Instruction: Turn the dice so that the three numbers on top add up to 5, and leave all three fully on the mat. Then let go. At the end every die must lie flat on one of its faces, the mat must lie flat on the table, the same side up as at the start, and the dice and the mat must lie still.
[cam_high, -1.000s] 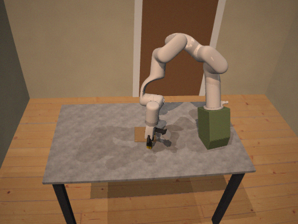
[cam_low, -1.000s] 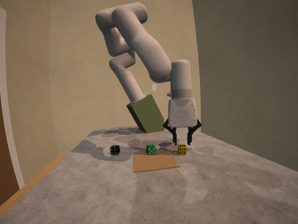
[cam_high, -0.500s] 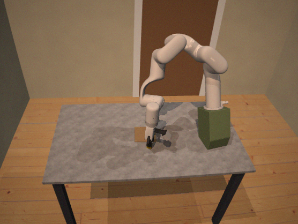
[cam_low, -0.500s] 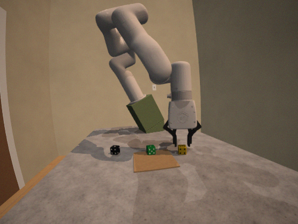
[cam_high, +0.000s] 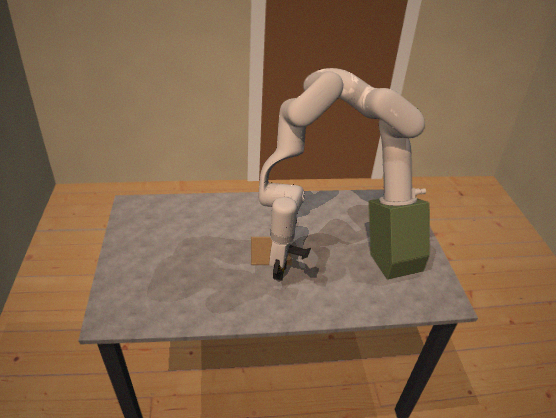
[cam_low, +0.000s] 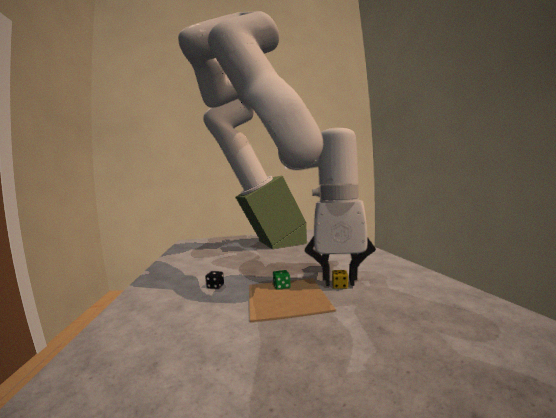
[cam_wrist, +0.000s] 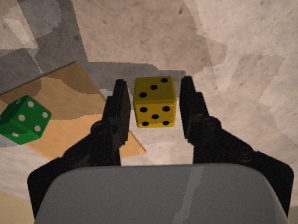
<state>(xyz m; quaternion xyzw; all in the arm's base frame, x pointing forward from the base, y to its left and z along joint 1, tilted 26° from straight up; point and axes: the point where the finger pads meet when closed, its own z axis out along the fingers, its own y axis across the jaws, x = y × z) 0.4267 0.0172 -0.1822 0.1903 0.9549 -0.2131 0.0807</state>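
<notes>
Right now my hand is 1 cm above the yellow die. From my hand the other things lie so: tan mat (12 cm to the right, 2 cm below, 1 cm ahead); green die (11 cm to the right, 3 cm behind); black die (25 cm to the right, 9 cm behind, 1 cm below).
</notes>
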